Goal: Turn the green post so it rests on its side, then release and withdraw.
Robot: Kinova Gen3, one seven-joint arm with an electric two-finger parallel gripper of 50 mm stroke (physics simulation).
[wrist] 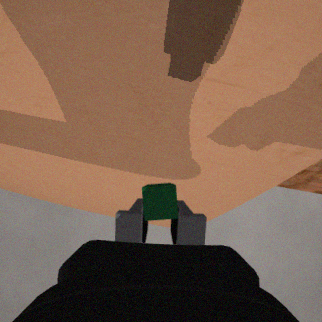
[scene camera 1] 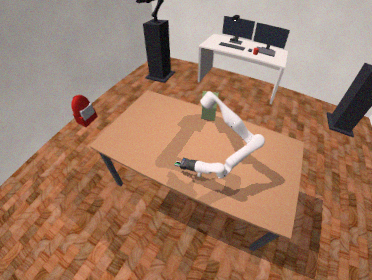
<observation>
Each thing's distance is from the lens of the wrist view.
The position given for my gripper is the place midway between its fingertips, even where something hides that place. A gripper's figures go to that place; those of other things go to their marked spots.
my gripper [wrist: 159, 214]: 0.18 m
green post [wrist: 159, 200]: 0.13 m
</observation>
